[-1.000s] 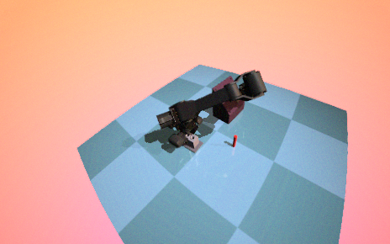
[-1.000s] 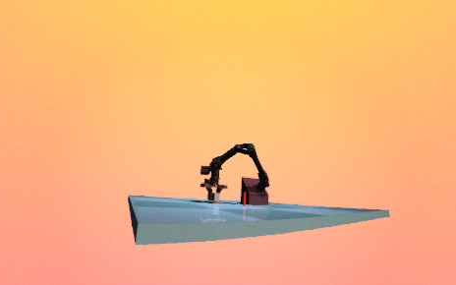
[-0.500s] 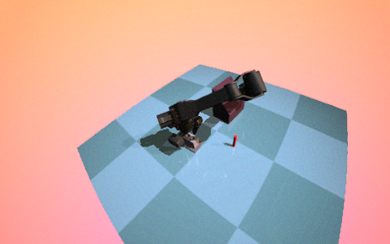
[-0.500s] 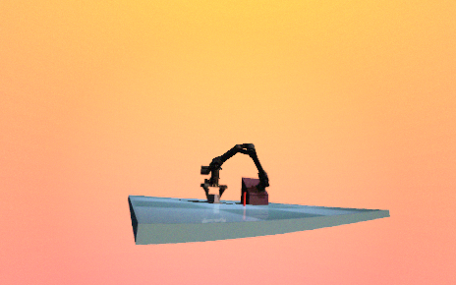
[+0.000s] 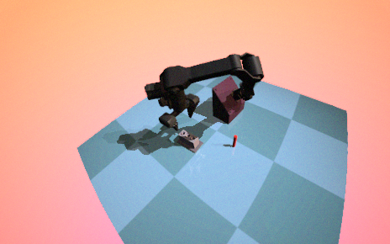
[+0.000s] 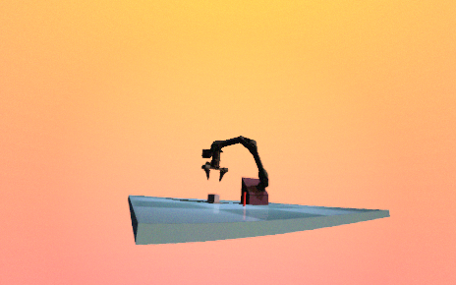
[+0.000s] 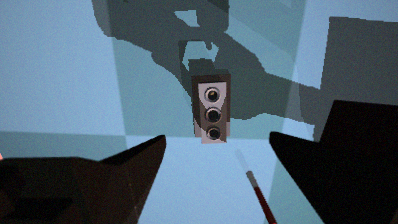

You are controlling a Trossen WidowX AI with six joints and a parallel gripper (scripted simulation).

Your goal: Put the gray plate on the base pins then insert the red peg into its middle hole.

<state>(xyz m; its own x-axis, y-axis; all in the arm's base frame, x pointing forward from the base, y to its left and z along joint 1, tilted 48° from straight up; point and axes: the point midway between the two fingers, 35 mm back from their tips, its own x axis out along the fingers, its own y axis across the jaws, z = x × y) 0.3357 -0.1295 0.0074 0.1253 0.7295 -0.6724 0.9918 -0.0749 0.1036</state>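
My gripper tip is 20 cm to the right of the red peg, 11 cm past it and 11 cm above it. Round my gripper tip: gray plate: 10 cm below, 1 cm to the left.
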